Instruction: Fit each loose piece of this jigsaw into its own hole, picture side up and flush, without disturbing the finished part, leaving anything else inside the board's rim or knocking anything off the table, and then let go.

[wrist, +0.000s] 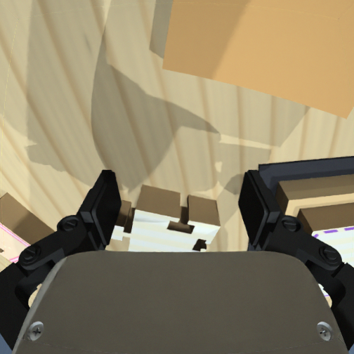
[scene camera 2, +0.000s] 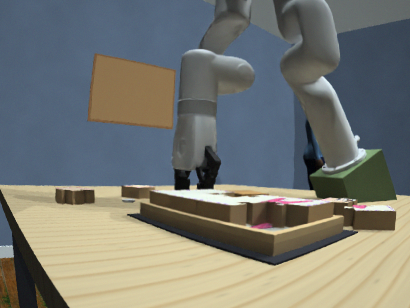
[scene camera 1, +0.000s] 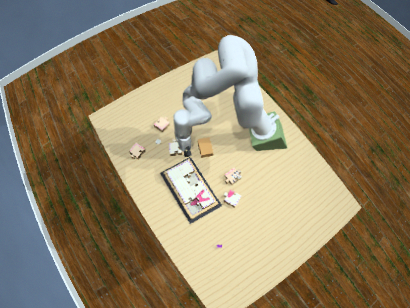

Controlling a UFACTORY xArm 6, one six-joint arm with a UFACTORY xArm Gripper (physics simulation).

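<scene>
My gripper [scene camera 1: 187, 151] [scene camera 2: 193, 182] [wrist: 179, 186] is wide open and points down near the white loose piece [scene camera 1: 174, 148] [wrist: 170, 235]. In the wrist view this piece lies between and below the fingers, partly hidden by the gripper body. Two pinkish pieces, one at the back [scene camera 1: 161, 123] [scene camera 2: 138, 191] and one at the left [scene camera 1: 137, 150] [scene camera 2: 75, 195], lie on the table. A pink-and-white piece [scene camera 1: 233, 175] and a white piece with magenta [scene camera 1: 232, 198] [scene camera 2: 374, 218] lie right of the board [scene camera 2: 305, 235] [wrist: 325, 187]. The board holds a partly filled white picture with gaps.
An orange-brown block [scene camera 1: 205, 147] [wrist: 260, 45] lies beside the gripper. A small pale disc [scene camera 1: 158, 142] lies between the pinkish pieces and the white one. A small purple item [scene camera 1: 219, 246] lies towards the front. The green arm base [scene camera 1: 270, 142] [scene camera 2: 352, 177] stands at the right.
</scene>
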